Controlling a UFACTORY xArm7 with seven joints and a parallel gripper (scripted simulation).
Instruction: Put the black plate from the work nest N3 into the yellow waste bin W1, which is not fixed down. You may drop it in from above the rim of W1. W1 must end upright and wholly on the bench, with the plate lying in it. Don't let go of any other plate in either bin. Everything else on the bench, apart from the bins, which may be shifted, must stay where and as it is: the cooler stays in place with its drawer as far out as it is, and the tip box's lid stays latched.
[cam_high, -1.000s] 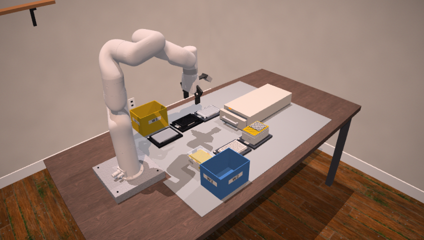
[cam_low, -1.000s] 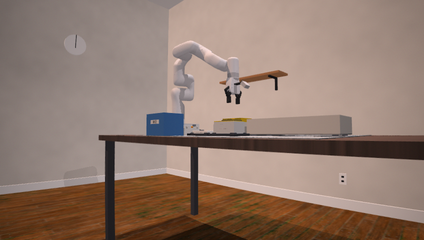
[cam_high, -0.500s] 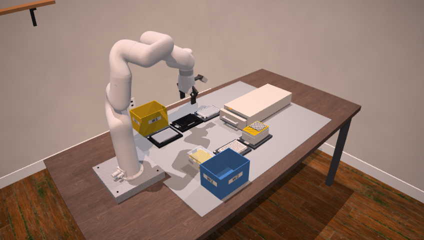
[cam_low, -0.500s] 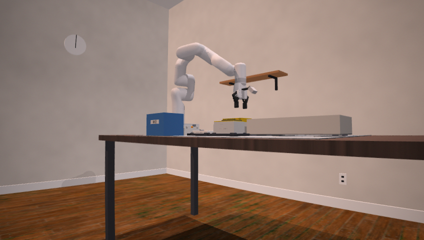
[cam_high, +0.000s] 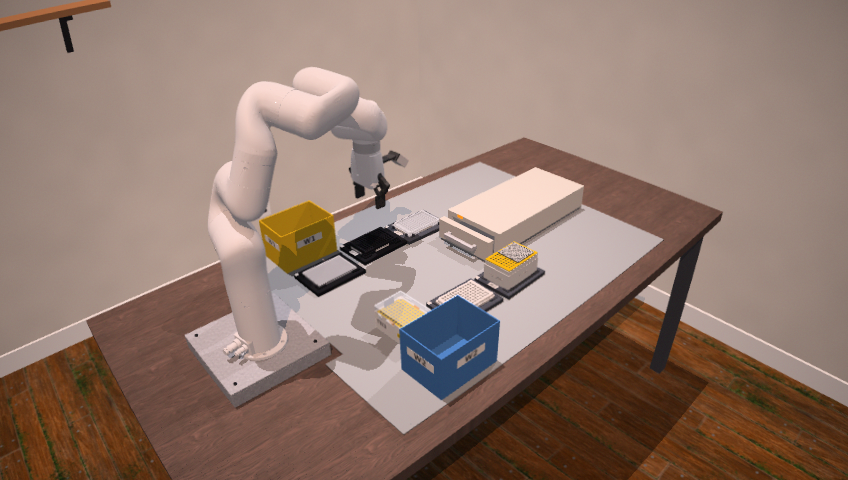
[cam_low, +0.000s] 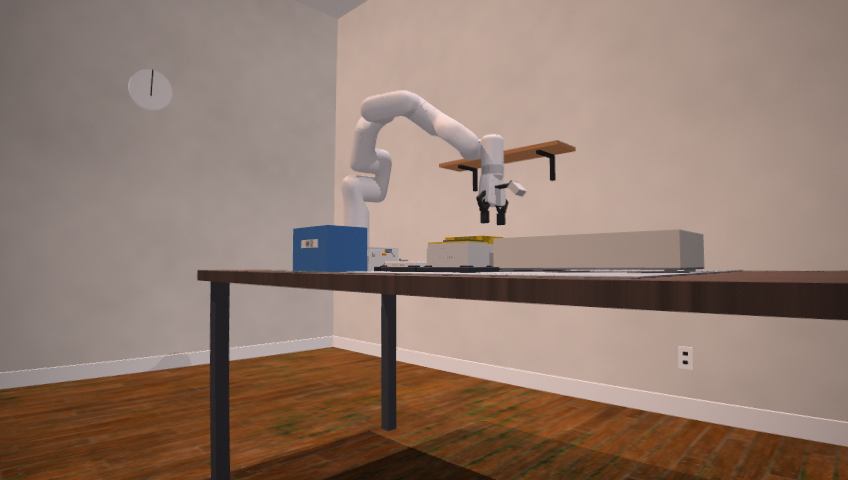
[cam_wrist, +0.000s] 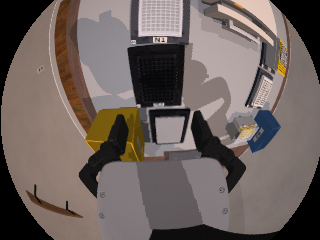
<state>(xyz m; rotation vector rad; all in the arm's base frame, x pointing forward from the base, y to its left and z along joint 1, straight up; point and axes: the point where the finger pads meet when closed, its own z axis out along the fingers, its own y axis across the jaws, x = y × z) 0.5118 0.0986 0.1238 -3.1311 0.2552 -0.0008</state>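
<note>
My gripper is now 140 mm above the black plate. The rest, counted from my hand: drawer (260 mm ahead, 250 mm to the right, 140 mm below); yellow bin W1 (160 mm to the left, 150 mm behind, 120 mm below); work nest N3 (150 mm below).
</note>
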